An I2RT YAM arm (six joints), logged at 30 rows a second.
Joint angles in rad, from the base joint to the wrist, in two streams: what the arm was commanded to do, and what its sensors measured. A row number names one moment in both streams.
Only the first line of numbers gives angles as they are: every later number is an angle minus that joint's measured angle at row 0.
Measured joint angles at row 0:
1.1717 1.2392 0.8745 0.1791 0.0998 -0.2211
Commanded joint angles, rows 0 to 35:
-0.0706 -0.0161 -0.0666 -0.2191 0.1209 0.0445
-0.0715 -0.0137 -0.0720 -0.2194 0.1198 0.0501
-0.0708 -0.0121 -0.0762 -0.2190 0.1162 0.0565
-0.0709 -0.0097 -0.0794 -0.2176 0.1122 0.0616
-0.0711 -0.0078 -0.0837 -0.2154 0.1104 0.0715
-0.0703 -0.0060 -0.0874 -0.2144 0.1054 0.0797
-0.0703 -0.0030 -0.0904 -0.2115 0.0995 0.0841
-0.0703 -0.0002 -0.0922 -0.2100 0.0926 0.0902
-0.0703 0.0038 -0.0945 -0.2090 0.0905 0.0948
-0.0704 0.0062 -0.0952 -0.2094 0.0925 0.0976
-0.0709 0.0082 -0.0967 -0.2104 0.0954 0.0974
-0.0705 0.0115 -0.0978 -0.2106 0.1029 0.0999
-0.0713 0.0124 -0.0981 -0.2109 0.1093 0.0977
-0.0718 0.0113 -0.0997 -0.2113 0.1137 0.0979
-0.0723 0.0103 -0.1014 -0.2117 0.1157 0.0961
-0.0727 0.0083 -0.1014 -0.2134 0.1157 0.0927
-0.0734 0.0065 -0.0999 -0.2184 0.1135 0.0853
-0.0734 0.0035 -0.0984 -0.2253 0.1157 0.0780
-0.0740 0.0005 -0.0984 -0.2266 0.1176 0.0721
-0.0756 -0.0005 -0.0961 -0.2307 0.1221 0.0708
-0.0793 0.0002 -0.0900 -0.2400 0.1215 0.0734
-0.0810 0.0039 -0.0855 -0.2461 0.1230 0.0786
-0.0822 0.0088 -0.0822 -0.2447 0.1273 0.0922
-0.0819 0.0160 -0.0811 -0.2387 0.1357 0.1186
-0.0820 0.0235 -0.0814 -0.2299 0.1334 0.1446
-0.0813 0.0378 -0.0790 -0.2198 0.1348 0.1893
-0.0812 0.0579 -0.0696 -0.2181 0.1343 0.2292
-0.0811 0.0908 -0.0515 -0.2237 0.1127 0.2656
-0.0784 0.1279 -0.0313 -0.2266 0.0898 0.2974
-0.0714 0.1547 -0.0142 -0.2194 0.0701 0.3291
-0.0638 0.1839 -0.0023 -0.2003 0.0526 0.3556
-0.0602 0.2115 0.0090 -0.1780 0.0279 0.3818
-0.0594 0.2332 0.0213 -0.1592 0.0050 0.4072
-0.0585 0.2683 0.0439 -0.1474 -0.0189 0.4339
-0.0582 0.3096 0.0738 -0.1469 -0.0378 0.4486
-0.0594 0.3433 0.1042 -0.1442 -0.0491 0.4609
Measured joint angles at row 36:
-0.0648 0.2800 0.0363 -0.1938 0.0274 0.3575
